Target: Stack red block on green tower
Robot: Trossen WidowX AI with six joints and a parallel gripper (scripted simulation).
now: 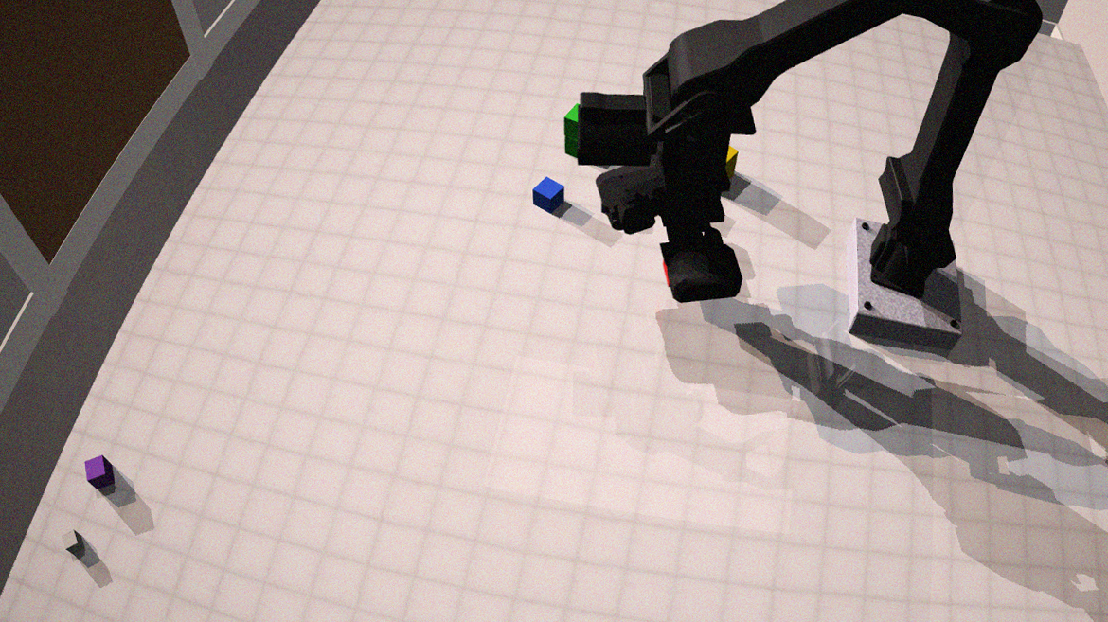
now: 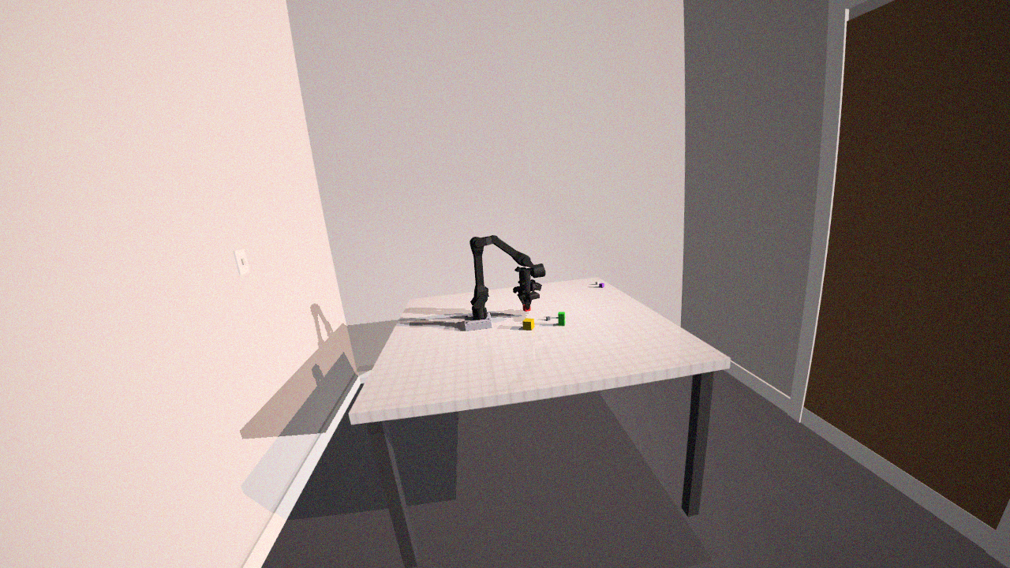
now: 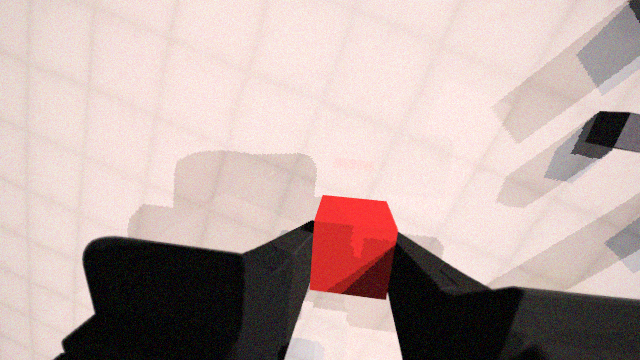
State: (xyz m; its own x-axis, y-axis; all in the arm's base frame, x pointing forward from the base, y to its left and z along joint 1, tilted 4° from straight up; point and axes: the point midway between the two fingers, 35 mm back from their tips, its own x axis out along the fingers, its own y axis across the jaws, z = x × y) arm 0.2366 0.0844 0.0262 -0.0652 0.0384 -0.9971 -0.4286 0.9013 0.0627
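The blue block lies 16 cm ahead of my gripper tip, 7 cm to the right of it and 3 cm below it. From my gripper tip the other things lie so: yellow block: 18 cm to the right, 2 cm below; then red block: 1 cm above; then small dark cube: 10 cm ahead, 9 cm to the right, 3 cm below.
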